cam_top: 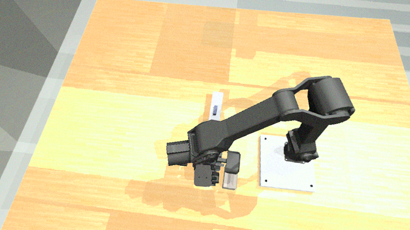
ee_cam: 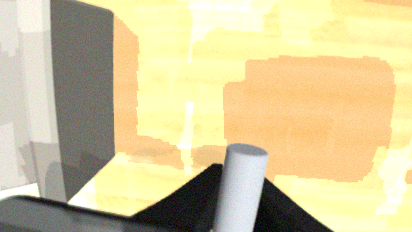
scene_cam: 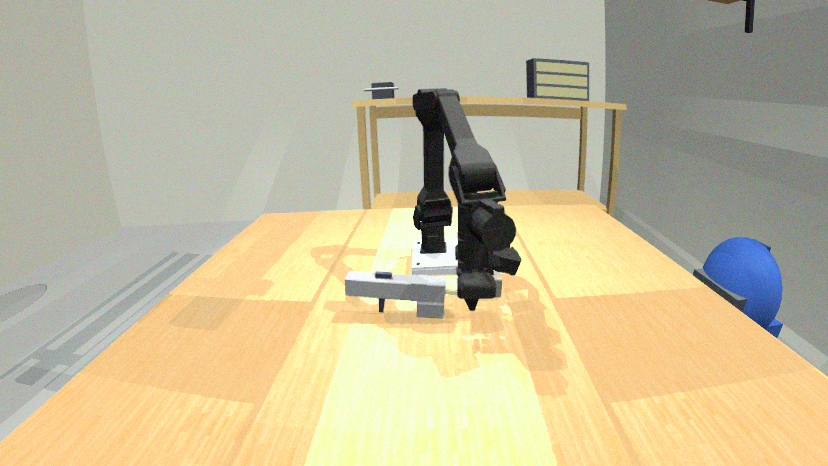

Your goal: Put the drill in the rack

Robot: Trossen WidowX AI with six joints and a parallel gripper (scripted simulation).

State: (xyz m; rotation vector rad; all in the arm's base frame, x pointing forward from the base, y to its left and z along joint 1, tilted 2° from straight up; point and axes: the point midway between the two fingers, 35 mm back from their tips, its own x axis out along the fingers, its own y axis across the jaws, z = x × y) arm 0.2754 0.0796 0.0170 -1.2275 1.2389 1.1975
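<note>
Right now my gripper tip is 40 mm to the left of the drill and 40 mm below it. Also, from my gripper tip: grey rack 80 mm behind, 30 mm to the left, 10 mm above; dark key 160 mm to the right, 40 mm above; grey housing 140 mm to the right, 40 mm above.
</note>
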